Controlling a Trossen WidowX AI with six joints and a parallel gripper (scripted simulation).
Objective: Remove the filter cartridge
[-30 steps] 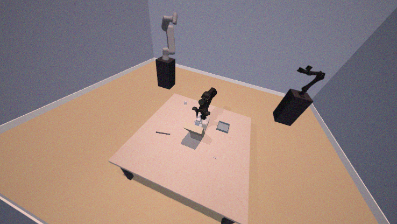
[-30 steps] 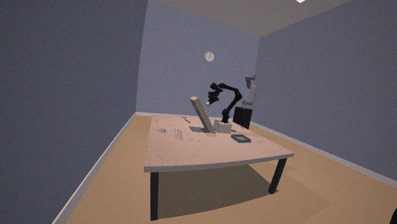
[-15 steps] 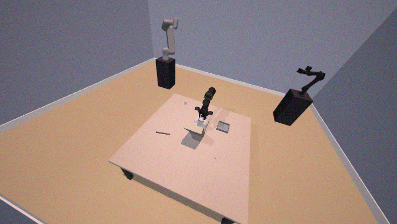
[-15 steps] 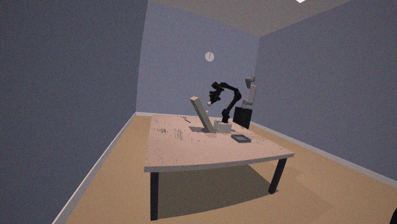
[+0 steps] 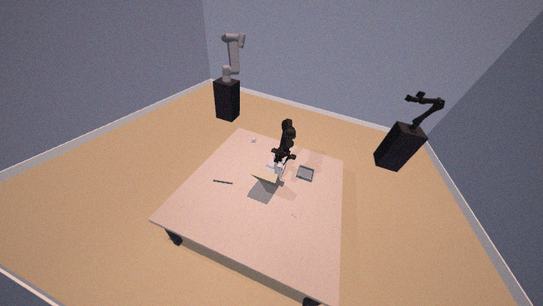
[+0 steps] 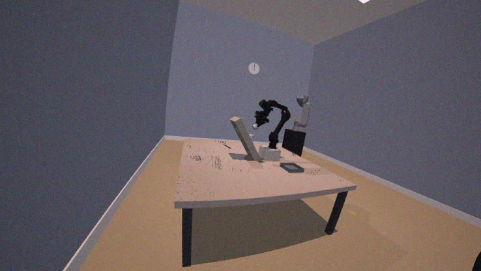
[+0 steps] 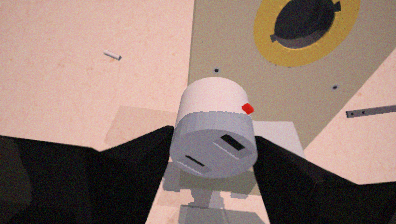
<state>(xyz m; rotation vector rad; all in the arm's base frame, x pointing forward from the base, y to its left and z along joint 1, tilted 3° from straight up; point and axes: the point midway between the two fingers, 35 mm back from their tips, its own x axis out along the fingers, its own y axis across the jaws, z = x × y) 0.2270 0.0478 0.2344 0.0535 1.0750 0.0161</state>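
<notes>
My gripper tip is now 30 cm above the tray, 29 cm past it and 22 cm to the right of it. Round my gripper tip: small pin: 31 cm below, 22 cm to the left, 18 cm ahead; then round filter cartridge: right at my gripper tip; then small white cube: 53 cm behind, 42 cm to the right, 29 cm below.
</notes>
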